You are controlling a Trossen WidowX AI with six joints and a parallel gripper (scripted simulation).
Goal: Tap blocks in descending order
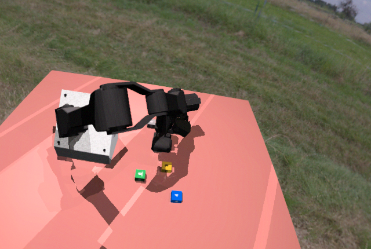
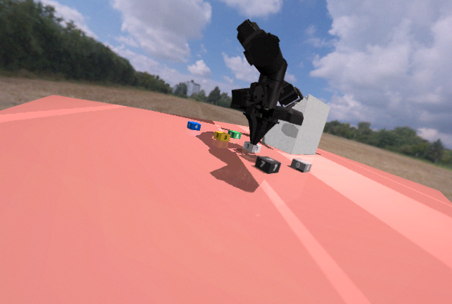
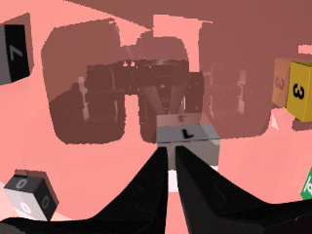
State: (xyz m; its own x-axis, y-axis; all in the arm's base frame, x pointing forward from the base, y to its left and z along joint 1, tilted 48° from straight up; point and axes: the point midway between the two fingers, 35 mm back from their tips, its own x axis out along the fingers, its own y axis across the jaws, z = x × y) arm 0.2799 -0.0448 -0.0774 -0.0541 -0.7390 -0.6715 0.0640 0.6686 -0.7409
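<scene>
My gripper tip is now 1 cm past the white block marked 1, 1 cm to the left of it and 1 cm above it. Also, from my gripper tip: grey block marked 0: 4 cm behind, 11 cm to the left, 1 cm below; yellow block marked 3: 2 cm ahead, 9 cm to the right, 1 cm below; black block marked 7: 6 cm ahead, 9 cm to the left, 1 cm below.
</scene>
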